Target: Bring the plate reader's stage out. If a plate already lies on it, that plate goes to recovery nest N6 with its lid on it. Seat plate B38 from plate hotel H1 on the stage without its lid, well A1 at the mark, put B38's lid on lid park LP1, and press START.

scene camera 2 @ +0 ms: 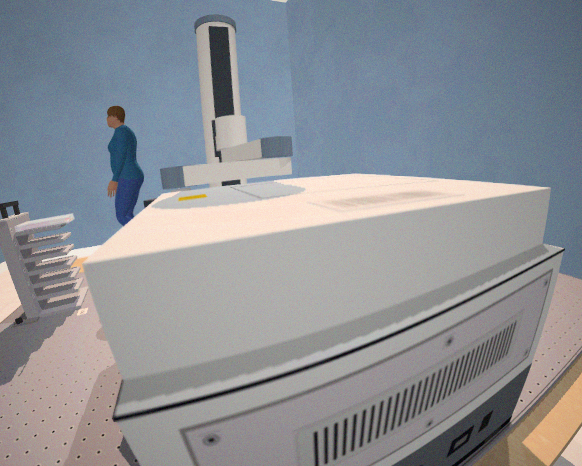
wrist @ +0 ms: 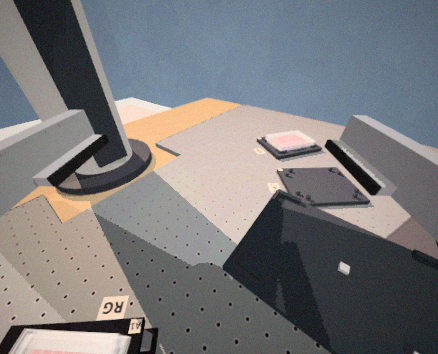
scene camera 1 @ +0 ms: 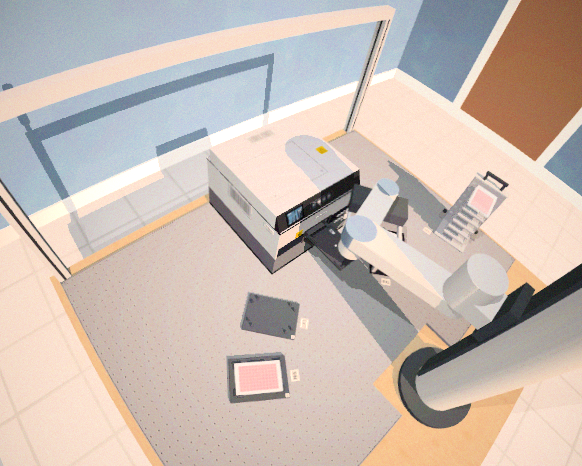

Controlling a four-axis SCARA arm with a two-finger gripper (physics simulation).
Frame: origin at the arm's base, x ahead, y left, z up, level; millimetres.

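Where they show: gripper, fingertip midpoint: (wrist: 215,127); arm's base, origin of the base link: (wrist: 106,164) (scene camera 1: 434,386).
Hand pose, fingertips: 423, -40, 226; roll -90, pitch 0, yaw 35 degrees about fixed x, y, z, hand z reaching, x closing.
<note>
Things, the pixels of their top centre, and the offset from my fingertips, as dx, dy, dz. "spot": a spot on its surface instead.
- plate reader, middle of its top: (scene camera 2: 311,185) (scene camera 1: 286,158) +380, +11, +72
- dark nest, middle of its top: (scene camera 1: 258,377) (wrist: 289,141) -41, +437, -195
- dark holder, middle of its top: (wrist: 321,179) (scene camera 1: 271,314) +81, +286, -193
- black nest, surface spot: (wrist: 60,327) spot: -66, -142, -153
- partly visible plate, surface spot: (wrist: 75,342) spot: -31, -130, -127
The plate reader (scene camera 1: 250,175) (scene camera 2: 325,280) has its dark stage (scene camera 1: 327,245) (wrist: 300,240) out; no plate shows on its visible part. My gripper (wrist: 215,127) is open and empty, fingers wide apart, above and beside the stage; the arm hides it in scene camera 1 and the reader hides it in scene camera 2. Plate hotel H1 (scene camera 1: 460,207) (scene camera 2: 20,275) bears a pink plate (scene camera 1: 483,199) (scene camera 2: 45,222) on top; its name is unreadable. A pink plate (scene camera 1: 257,377) (wrist: 291,140) lies in a dark nest (scene camera 1: 257,399). A dark holder (scene camera 1: 270,316) (wrist: 325,187) nearby is bare. Their labels are too small to read.
A black nest (wrist: 60,327) marked RG holds a partly visible plate (wrist: 75,342). A dark box (scene camera 1: 397,210) stands behind the forearm. The arm's column (scene camera 1: 500,360) (scene camera 2: 202,90) (wrist: 102,90) stands at the bench edge. A person (scene camera 2: 125,155) stands beyond the bench.
</note>
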